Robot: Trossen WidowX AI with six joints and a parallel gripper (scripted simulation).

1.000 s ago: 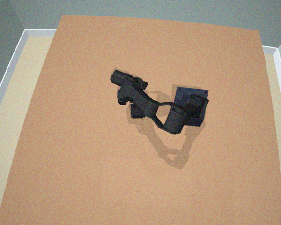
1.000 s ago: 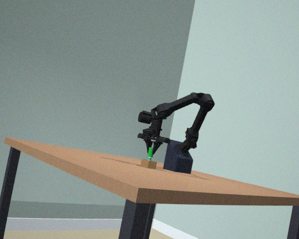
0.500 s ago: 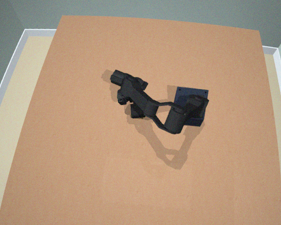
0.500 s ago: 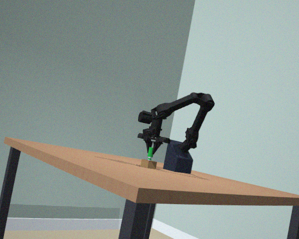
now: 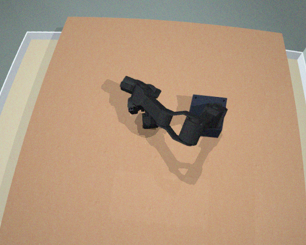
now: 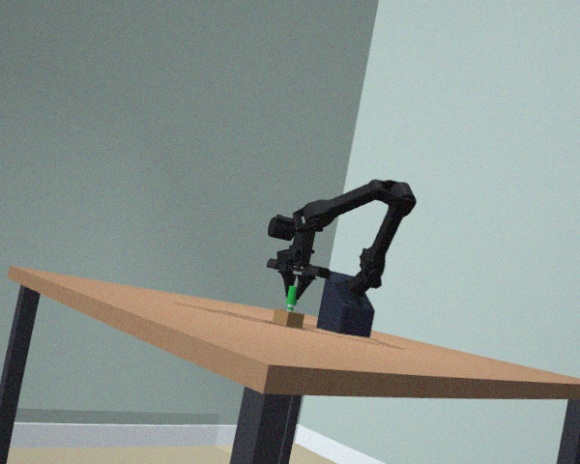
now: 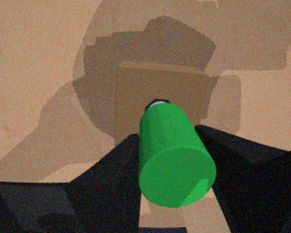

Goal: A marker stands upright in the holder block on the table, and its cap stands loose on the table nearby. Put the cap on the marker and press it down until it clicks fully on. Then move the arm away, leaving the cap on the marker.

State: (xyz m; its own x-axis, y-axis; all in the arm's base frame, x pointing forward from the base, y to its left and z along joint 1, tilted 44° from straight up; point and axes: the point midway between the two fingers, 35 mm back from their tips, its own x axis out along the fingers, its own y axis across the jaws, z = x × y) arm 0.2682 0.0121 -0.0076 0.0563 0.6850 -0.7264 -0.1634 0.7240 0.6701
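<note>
The green cap is 10 mm above my gripper tip. The rest, counted from my gripper tip: holder block (60 mm below).
</note>
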